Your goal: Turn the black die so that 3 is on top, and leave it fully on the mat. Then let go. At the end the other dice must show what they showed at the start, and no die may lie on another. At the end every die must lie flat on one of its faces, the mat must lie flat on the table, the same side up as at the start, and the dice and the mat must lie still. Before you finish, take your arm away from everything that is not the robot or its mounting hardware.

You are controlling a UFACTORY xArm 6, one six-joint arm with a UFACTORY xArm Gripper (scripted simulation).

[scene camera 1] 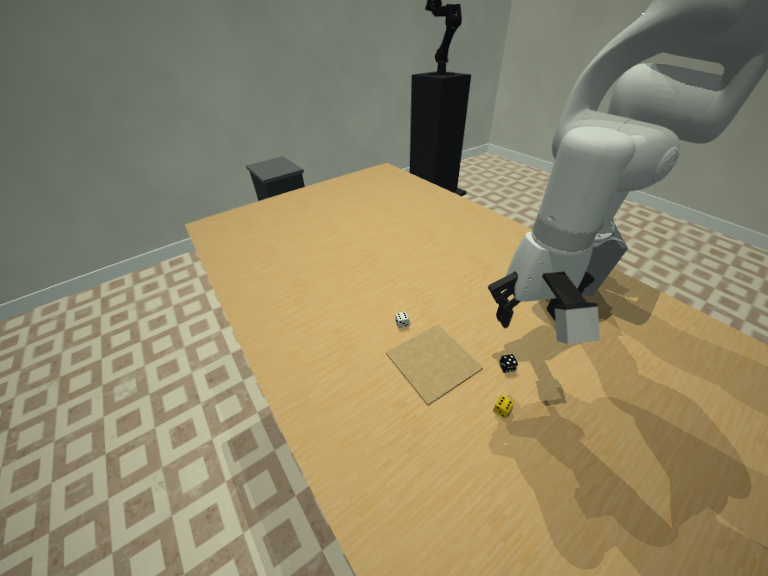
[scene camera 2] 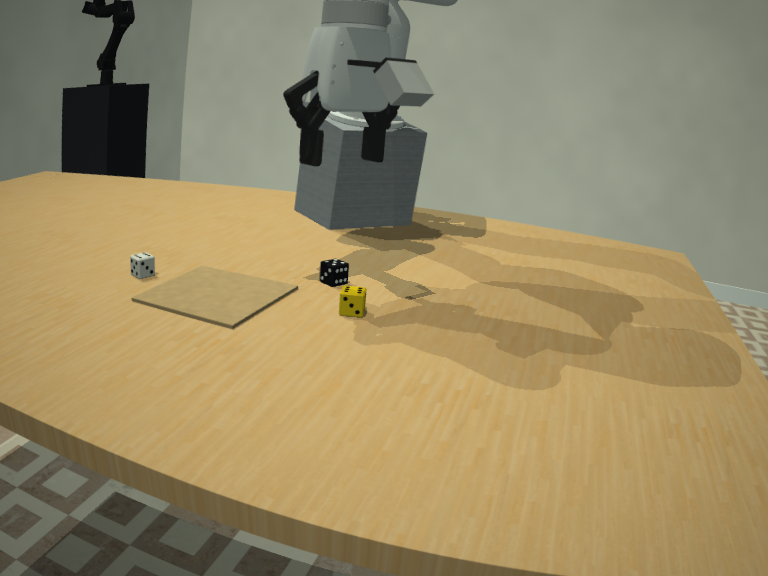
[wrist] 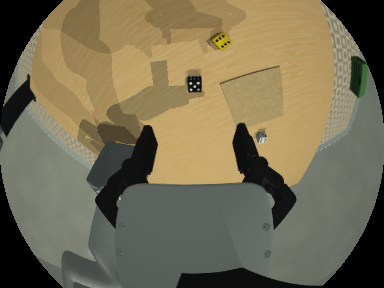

The pictures show: the gripper, a yellow die and a mat.
The gripper also shows in scene camera 1 and in the wrist view.
